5 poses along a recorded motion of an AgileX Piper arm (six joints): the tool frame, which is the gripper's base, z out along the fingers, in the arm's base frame.
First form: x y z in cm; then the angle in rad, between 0 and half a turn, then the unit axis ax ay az.
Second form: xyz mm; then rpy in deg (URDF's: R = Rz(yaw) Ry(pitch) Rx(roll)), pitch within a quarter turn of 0, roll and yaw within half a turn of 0. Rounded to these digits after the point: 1 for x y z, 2 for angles.
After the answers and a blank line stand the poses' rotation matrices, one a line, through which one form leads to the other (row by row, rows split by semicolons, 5 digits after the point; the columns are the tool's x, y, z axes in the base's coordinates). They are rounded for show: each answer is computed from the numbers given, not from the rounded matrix.
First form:
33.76, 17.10, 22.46, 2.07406, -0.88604, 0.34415, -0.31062
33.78, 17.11, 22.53, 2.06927, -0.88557, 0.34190, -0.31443
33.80, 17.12, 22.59, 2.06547, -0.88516, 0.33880, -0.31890
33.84, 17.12, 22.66, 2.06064, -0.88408, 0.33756, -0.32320
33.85, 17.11, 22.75, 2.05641, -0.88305, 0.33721, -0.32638
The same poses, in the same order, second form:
337.6, 171.0, 224.6, -109.95, -6.11, -46.74
337.8, 171.1, 225.3, -109.51, -6.39, -46.74
338.0, 171.2, 225.9, -109.09, -6.78, -46.72
338.4, 171.2, 226.6, -108.62, -7.03, -46.85
338.5, 171.1, 227.5, -108.24, -7.15, -46.98

0.68142 -0.17989 0.70944; -0.72411 -0.30672 0.61773; 0.10648 -0.93464 -0.33927
0.68108 -0.17136 0.71187; -0.72370 -0.30530 0.61891; 0.11128 -0.93671 -0.33195
0.68074 -0.16160 0.71448; -0.72294 -0.30546 0.61972; 0.11810 -0.93839 -0.32477
0.67884 -0.15364 0.71803; -0.72403 -0.30293 0.61969; 0.12230 -0.94055 -0.31688
0.67697 -0.14811 0.72095; -0.72540 -0.29997 0.61953; 0.12450 -0.94238 -0.31051

